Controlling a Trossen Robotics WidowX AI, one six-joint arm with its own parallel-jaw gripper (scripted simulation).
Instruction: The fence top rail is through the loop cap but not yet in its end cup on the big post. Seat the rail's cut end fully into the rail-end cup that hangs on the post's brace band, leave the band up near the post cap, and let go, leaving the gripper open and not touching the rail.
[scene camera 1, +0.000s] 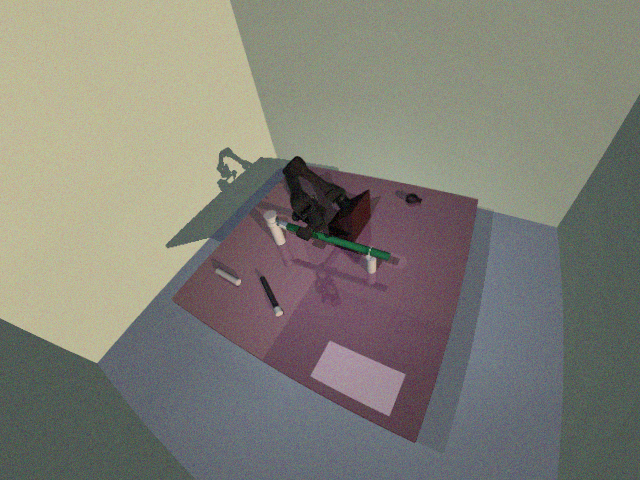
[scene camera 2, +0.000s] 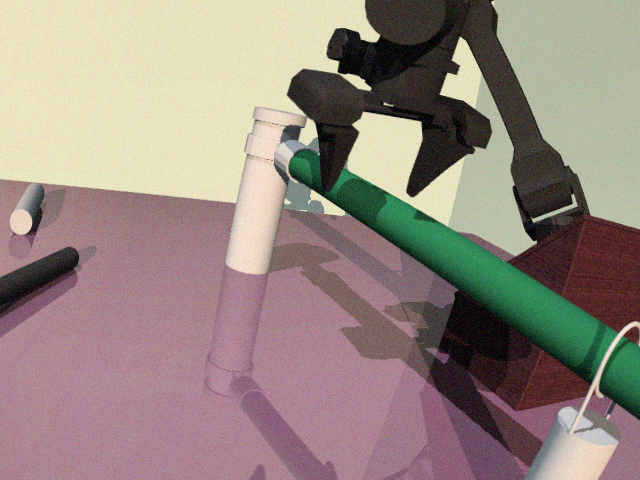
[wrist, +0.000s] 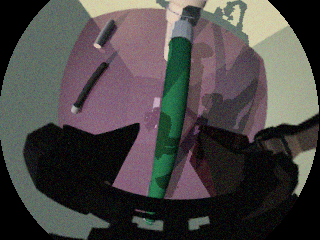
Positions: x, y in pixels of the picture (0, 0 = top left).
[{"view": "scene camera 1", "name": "green top rail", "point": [348, 244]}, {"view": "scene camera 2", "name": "my gripper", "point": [369, 192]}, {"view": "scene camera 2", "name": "green top rail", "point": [576, 339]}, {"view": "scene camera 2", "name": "big post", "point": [262, 190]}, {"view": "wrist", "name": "my gripper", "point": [171, 131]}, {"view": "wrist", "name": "green top rail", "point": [175, 93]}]
